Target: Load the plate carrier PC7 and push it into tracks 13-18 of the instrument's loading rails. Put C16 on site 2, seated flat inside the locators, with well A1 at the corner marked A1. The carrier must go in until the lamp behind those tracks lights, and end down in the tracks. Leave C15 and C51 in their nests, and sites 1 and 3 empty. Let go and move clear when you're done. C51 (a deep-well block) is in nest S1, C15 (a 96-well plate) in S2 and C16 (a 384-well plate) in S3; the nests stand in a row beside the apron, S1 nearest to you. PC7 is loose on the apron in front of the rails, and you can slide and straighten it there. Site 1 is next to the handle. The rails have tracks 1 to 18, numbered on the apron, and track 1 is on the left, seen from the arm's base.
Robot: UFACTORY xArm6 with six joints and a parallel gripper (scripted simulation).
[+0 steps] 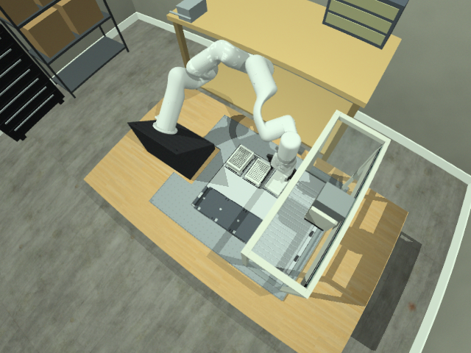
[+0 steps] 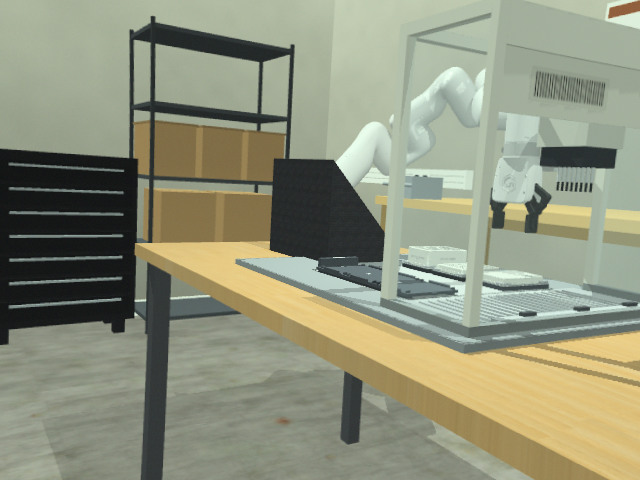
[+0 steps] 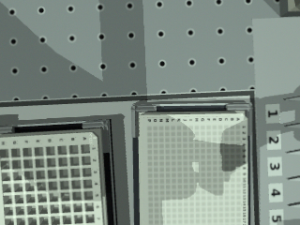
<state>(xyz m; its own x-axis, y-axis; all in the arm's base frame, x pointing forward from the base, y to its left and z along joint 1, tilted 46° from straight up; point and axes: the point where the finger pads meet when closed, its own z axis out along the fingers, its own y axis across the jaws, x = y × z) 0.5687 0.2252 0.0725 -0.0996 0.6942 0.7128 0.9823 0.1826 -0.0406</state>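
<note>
My hand is 13 cm above the nest S3. From my hand the other things lie so: post: 15 cm ahead, 40 cm to the right, 11 cm above; carrier PC7: 7 cm behind, 29 cm to the right, 12 cm below.
</note>
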